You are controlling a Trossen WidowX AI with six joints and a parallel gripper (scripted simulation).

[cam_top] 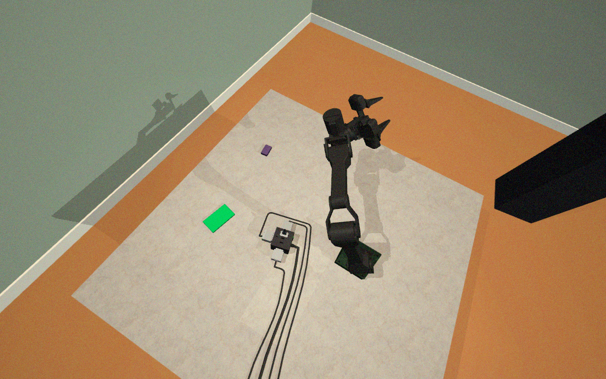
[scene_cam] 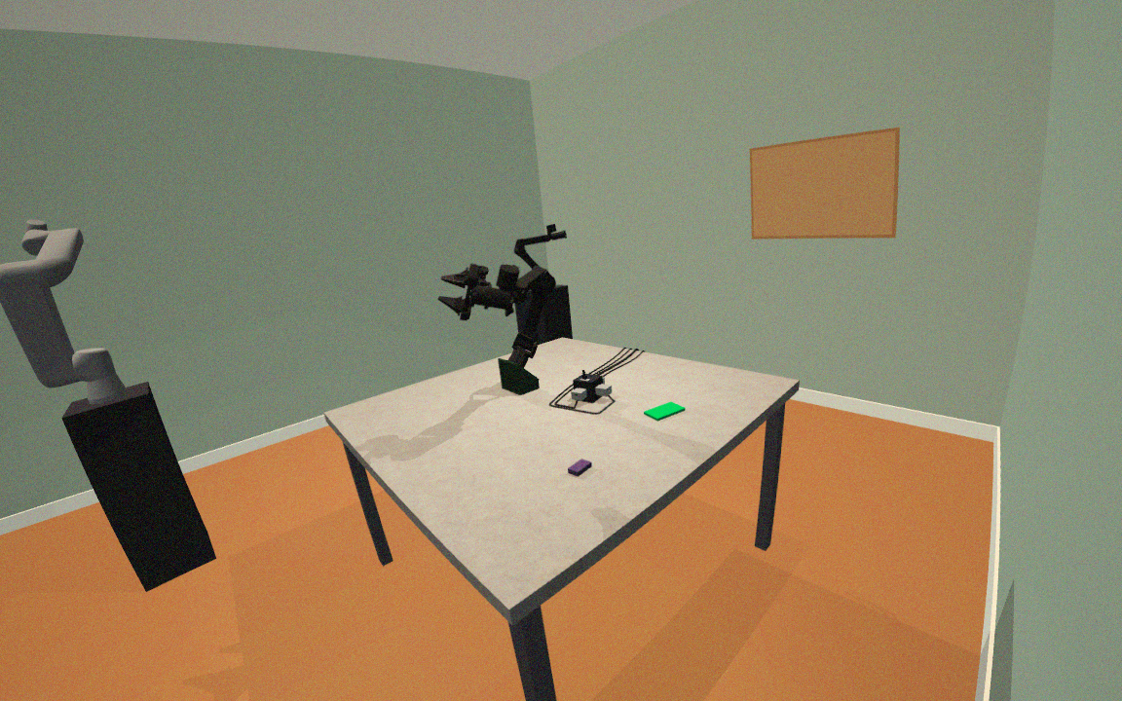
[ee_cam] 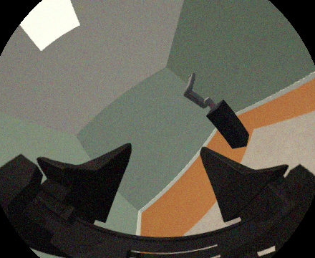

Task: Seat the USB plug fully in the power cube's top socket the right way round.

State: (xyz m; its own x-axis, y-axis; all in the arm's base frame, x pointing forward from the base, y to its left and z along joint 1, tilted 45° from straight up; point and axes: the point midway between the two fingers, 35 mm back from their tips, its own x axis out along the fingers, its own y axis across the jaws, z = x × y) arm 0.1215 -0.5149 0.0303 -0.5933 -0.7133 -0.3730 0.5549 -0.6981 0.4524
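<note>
The thin USB plug is 160 mm ahead of my gripper tip, 410 mm to the left of it and 370 mm below it. Also, from my gripper tip: small purple block (430 mm ahead, 40 mm to the left, 460 mm below); green flat card (460 mm ahead, 450 mm to the left, 460 mm below).
</note>
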